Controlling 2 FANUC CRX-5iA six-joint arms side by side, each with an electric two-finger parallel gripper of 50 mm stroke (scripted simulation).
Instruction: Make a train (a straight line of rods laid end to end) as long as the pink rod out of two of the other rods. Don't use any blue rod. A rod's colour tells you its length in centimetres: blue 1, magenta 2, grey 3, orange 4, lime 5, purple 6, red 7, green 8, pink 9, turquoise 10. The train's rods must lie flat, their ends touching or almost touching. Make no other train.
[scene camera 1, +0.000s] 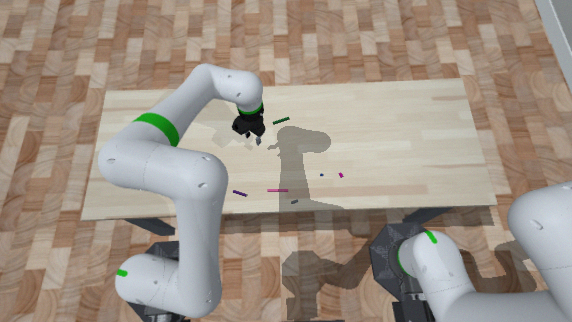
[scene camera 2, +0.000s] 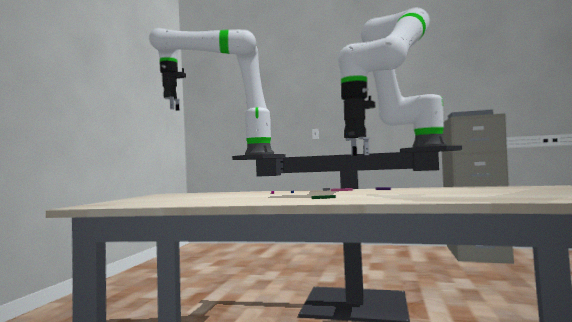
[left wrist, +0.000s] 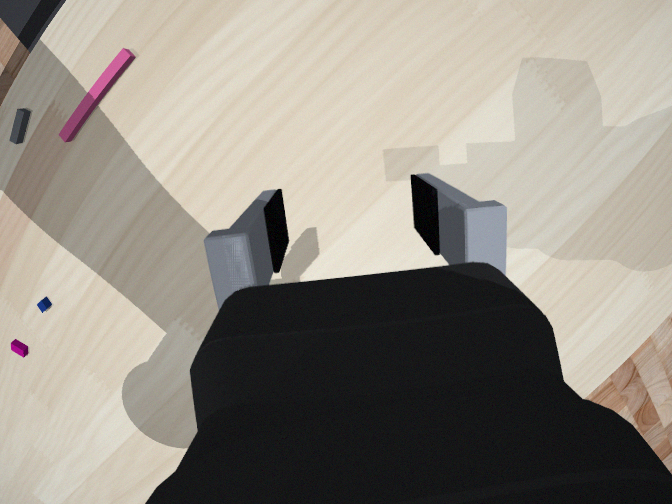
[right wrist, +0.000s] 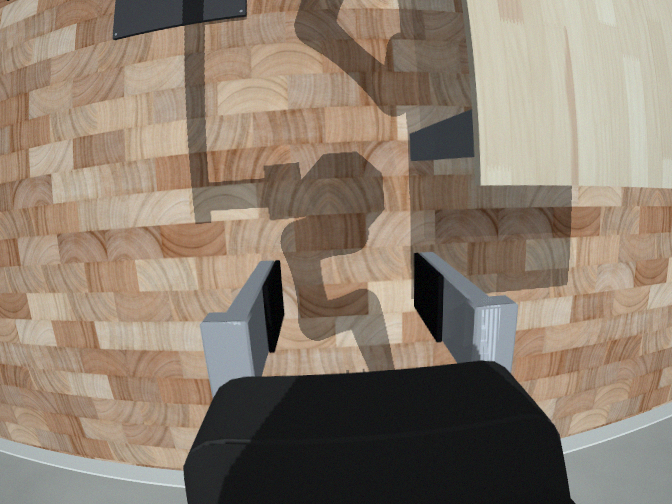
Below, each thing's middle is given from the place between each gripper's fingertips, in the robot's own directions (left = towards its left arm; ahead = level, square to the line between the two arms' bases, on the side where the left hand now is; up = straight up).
Scene:
The pink rod (left wrist: 124, 58) is 190 mm behind my left hand (scene camera 2: 360, 155), 150 mm below it and 80 mm to the right of it.
The pink rod is 92 cm to the left of my right hand, 46 cm below it and 36 cm ahead of it.

